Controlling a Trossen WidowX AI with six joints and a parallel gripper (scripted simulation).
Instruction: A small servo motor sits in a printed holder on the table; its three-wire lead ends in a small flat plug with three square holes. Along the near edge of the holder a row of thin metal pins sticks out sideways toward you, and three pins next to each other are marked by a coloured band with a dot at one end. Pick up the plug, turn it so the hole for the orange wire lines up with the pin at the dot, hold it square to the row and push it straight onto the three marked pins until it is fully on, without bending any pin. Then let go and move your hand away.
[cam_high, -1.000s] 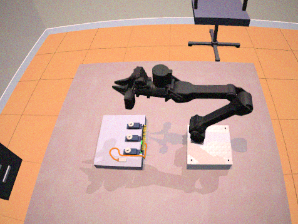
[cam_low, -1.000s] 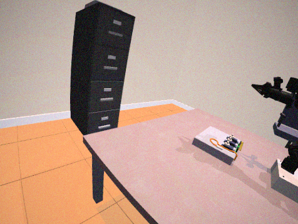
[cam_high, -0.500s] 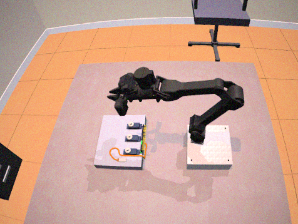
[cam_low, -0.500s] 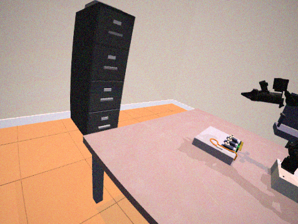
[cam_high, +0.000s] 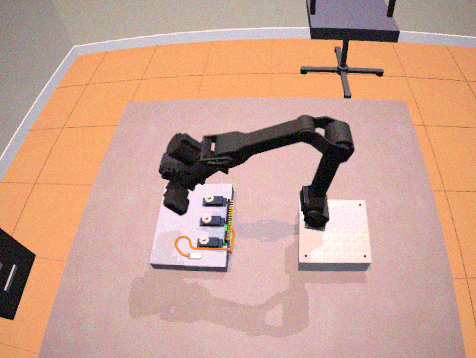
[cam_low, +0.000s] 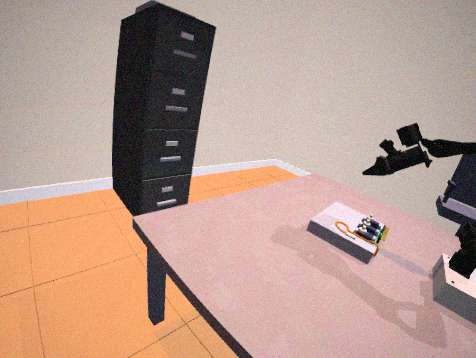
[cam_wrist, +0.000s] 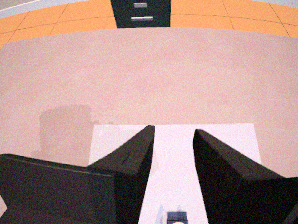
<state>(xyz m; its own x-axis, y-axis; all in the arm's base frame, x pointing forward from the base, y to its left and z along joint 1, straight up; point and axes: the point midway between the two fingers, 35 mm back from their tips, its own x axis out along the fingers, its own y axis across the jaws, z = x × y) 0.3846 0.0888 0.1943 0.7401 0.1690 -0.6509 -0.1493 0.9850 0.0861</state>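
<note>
My gripper tip is now 22 cm above the printed holder, 1 cm to the left of it and 1 cm short of it.
</note>
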